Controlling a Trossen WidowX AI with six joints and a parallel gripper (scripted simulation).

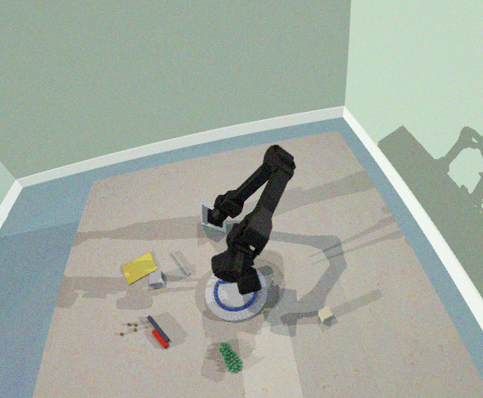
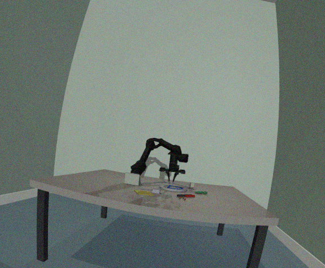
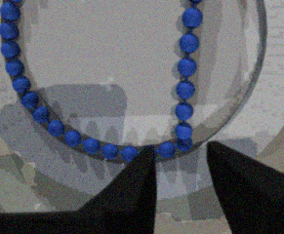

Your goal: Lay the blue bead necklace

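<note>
Now: the round bead board 40 mm to the right of my gripper tip, 30 mm below it and 30 mm ahead of it. Round my gripper tip: white cube 320 mm to the right, 40 mm behind, 30 mm below; cream cube 220 mm to the left, 150 mm ahead, 30 mm below; stick 240 mm to the right, 100 mm behind, 40 mm below.
</note>
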